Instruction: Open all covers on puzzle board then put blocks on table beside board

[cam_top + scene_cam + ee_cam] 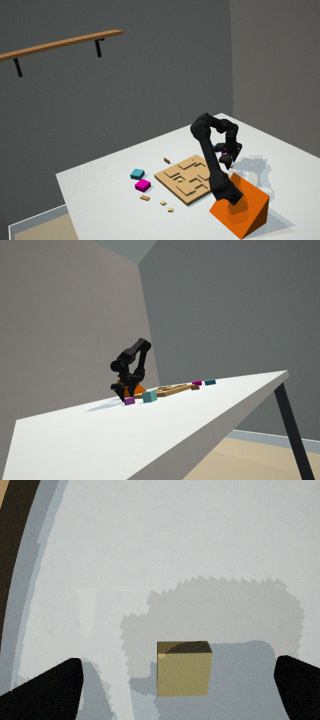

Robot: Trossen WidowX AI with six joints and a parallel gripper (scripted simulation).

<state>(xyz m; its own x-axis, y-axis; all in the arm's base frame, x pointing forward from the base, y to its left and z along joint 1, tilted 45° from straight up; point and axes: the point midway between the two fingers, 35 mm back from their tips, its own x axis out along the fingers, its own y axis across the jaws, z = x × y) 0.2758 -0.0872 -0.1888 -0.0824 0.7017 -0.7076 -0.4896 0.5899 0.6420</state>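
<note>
My gripper tip is now 250 mm to the right of the tan puzzle board, 30 mm short of it and 10 mm below it. From my gripper tip the other things lie so: teal cube (200 mm ahead, 20 mm above, 10 mm to the left); purple block (110 mm ahead, 40 mm to the right, 10 mm above); magenta block (480 mm to the left, 110 mm ahead, 10 mm above).
</note>
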